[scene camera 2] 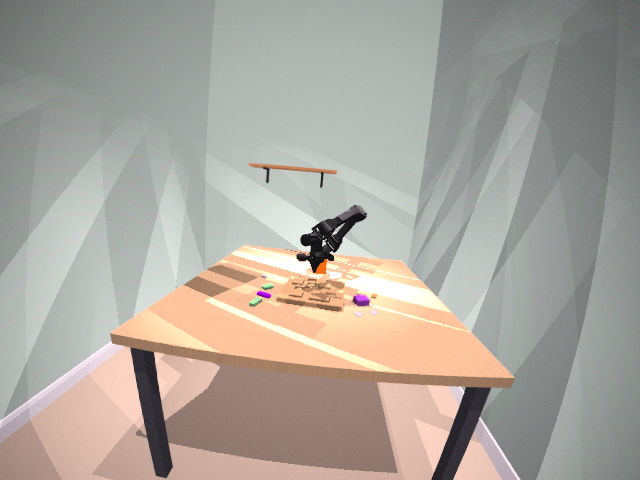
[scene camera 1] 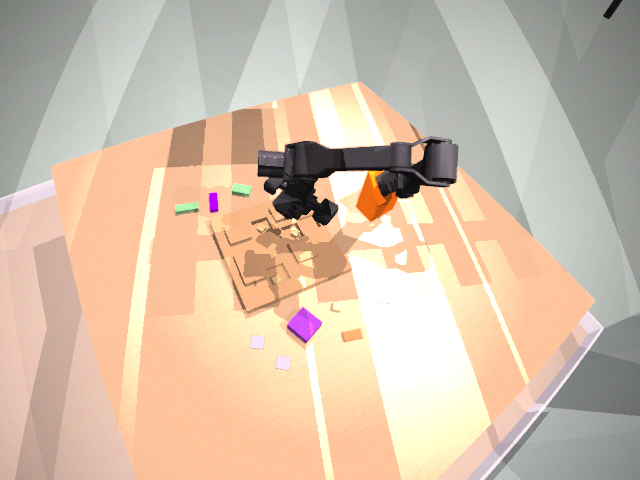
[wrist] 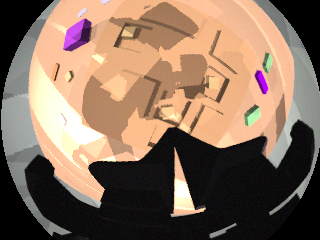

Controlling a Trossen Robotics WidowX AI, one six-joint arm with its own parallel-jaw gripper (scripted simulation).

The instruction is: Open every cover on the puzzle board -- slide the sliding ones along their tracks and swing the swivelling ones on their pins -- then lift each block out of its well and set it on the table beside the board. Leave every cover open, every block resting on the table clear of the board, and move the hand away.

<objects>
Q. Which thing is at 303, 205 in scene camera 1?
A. The gripper.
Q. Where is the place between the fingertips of the gripper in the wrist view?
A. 172, 131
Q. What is the gripper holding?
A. Nothing.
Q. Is the gripper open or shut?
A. Shut.
</objects>
